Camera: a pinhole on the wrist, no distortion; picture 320 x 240 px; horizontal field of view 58.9 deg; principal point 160.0 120.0 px. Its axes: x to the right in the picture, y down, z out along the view. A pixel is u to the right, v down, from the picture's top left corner.
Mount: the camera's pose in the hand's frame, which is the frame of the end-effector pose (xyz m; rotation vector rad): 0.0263 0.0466 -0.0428 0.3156 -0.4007 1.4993
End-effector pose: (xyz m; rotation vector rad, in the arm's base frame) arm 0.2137 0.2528 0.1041 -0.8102 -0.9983 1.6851
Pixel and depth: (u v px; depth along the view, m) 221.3 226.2 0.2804
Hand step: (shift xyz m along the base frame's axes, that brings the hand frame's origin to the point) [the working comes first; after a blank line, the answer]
In the camera's frame: 0.0607 0.1051 0.2804

-0.1639 -0.1427 0.1229
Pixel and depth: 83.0 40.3 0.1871
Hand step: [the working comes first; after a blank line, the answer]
In the camera's frame: -0.0508 -0.0526 0.1871

-0.0758 0.0528 0.1175
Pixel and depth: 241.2 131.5 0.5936
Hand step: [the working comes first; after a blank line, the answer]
In the camera's frame: 0.1701 0.0241 0.5936

-0.4525 -0.1541 0.3052
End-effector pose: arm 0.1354 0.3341 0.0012 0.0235 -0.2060 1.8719
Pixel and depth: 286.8 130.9 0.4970
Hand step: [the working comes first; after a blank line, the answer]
In the camera's frame: 0.2224 0.0191 0.4970

-0.0643 -0.1014 0.4864
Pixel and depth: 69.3 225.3 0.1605
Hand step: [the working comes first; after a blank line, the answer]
In the camera's frame: -0.0514 0.0596 0.1605

0.0708 -0.0340 0.0776
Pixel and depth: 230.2 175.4 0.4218
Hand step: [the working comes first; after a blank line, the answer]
In the camera's frame: 0.1045 0.0825 0.4218

0.0309 -0.1207 0.3675
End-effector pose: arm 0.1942 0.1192 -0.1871 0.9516 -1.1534 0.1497
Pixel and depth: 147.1 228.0 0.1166
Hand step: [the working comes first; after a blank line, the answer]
In the camera's frame: -0.0053 0.0444 0.1166

-0.0476 -0.0358 -0.0207
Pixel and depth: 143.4 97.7 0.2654
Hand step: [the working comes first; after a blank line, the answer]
In the camera's frame: -0.0155 -0.0209 0.2654

-0.0727 -0.1963 -0.0085
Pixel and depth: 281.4 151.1 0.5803
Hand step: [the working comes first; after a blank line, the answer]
In the camera's frame: 0.2486 0.0637 0.5803

-0.4512 -0.3773 -0.0006
